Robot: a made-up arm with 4 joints. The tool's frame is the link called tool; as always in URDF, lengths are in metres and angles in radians. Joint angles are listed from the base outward. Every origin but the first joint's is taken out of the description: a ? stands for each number. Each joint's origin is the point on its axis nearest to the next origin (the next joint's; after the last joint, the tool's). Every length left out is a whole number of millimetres.
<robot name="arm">
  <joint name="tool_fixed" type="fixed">
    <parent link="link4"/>
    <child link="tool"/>
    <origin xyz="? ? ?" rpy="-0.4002 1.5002 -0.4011"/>
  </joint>
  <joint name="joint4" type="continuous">
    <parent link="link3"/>
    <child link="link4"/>
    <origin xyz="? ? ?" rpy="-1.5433 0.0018 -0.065"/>
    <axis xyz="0 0 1"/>
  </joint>
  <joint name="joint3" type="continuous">
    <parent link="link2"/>
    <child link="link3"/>
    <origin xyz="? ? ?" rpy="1.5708 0 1.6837"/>
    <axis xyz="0 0 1"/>
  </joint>
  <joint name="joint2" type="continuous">
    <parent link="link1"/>
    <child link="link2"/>
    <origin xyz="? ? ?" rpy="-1.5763 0 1.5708"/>
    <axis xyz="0 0 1"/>
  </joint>
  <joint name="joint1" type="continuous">
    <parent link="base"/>
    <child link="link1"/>
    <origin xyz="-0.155 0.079 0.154" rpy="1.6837 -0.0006 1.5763"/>
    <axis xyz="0 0 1"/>
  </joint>
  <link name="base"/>
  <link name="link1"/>
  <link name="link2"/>
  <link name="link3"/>
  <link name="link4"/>
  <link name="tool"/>
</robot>
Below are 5 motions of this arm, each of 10 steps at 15 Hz.
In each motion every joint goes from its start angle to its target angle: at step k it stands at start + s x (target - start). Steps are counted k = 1, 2, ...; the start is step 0. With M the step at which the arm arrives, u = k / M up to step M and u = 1 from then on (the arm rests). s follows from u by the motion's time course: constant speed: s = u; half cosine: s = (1 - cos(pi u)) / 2; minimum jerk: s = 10 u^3 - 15 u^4 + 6 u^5.
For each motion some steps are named. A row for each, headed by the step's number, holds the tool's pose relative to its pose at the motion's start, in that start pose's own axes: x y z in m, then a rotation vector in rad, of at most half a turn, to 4 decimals.
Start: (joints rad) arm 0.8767 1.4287 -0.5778 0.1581
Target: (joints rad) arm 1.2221 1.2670 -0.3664 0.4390
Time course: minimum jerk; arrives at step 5
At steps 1, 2, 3, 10:
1: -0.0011 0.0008 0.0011 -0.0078 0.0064 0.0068
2: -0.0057 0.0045 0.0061 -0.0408 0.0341 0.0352
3: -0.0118 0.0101 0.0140 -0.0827 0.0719 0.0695
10: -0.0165 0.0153 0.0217 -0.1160 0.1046 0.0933

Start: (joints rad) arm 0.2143 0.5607 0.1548 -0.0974
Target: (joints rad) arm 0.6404 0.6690 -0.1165 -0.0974
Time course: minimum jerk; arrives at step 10
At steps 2, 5, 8, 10:
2: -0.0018 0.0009 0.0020 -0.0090 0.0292 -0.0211
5: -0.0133 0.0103 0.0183 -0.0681 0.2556 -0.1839
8: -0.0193 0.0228 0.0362 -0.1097 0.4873 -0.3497
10: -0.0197 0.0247 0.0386 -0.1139 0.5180 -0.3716

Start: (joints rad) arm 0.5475 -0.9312 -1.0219 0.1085
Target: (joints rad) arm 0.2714 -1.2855 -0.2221 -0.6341
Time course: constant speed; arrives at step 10
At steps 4, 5, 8, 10:
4: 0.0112 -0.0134 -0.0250 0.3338 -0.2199 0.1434
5: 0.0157 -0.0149 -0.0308 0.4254 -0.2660 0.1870
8: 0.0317 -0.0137 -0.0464 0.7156 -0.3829 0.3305
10: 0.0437 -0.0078 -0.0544 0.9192 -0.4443 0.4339

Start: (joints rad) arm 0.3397 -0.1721 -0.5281 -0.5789
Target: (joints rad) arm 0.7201 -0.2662 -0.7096 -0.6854
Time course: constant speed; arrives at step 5
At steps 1, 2, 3, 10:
1: -0.0029 0.0072 -0.0036 0.0775 -0.0017 -0.0640
2: -0.0053 0.0147 -0.0070 0.1569 -0.0047 -0.1254
3: -0.0072 0.0226 -0.0100 0.2381 -0.0090 -0.1841
10: -0.0092 0.0390 -0.0151 0.4051 -0.0214 -0.2931

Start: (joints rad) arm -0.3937 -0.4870 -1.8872 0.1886
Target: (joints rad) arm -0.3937 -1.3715 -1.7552 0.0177
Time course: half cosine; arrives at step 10
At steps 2, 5, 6, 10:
2: -0.0018 -0.0051 -0.0030 -0.0093 -0.0261 0.0760
5: -0.0033 -0.0279 -0.0139 -0.0390 -0.1223 0.4056
6: -0.0014 -0.0365 -0.0173 -0.0466 -0.1523 0.5345
10: 0.0074 -0.0543 -0.0232 -0.0581 -0.2043 0.8282

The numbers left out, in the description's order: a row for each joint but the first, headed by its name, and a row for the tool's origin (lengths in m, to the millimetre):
tool: 0.04 -0.034 0
joint4: -0.086 0.068 0
joint3: -0.054 -0.024 0
joint2: -0.005 0.016 0

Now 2 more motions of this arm.
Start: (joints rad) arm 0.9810 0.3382 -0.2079 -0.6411
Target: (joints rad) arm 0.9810 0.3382 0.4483 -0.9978
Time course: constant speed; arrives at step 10
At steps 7, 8, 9, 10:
7: 0.0458 -0.0190 -0.0259 0.2619 -0.3252 0.3027
8: 0.0538 -0.0203 -0.0282 0.2980 -0.3654 0.3529
9: 0.0621 -0.0212 -0.0300 0.3336 -0.4039 0.4049
10: 0.0705 -0.0216 -0.0314 0.3686 -0.4407 0.4586

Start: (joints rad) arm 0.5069 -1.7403 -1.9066 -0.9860
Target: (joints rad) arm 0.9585 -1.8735 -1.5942 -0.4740
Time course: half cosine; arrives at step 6
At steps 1, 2, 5, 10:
1: 0.0050 -0.0014 0.0000 -0.0371 -0.0236 0.0489
2: 0.0185 -0.0039 0.0003 -0.1387 -0.0962 0.1784
5: 0.0628 0.0009 0.0039 -0.5066 -0.4654 0.6027
10: 0.0664 0.0022 0.0043 -0.5406 -0.5096 0.6386

